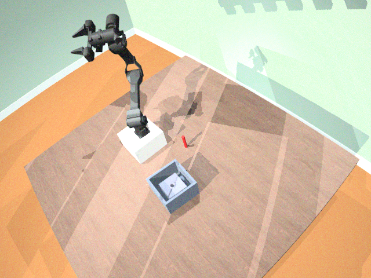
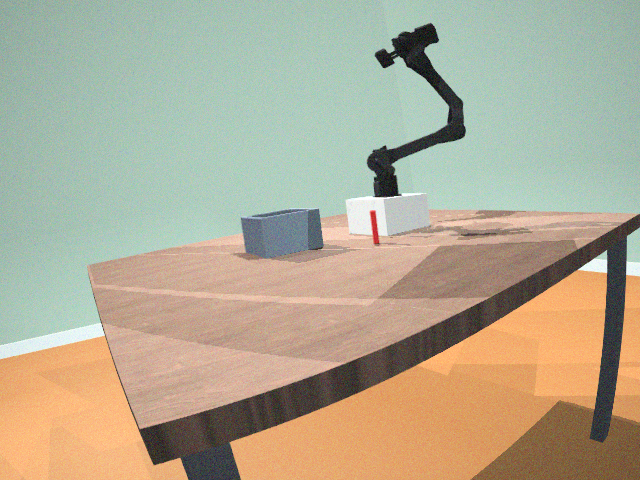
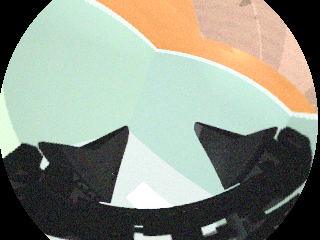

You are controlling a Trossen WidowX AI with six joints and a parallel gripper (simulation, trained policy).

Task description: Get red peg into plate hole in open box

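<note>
Now: the red peg 370 mm ahead of my gripper tip, 220 mm to the left of it and 540 mm below it. From my gripper tip the other things lie so: grey-blue box 540 mm ahead, 30 mm to the left, 560 mm below; pale plate 540 mm ahead, 30 mm to the left, 540 mm below.
</note>
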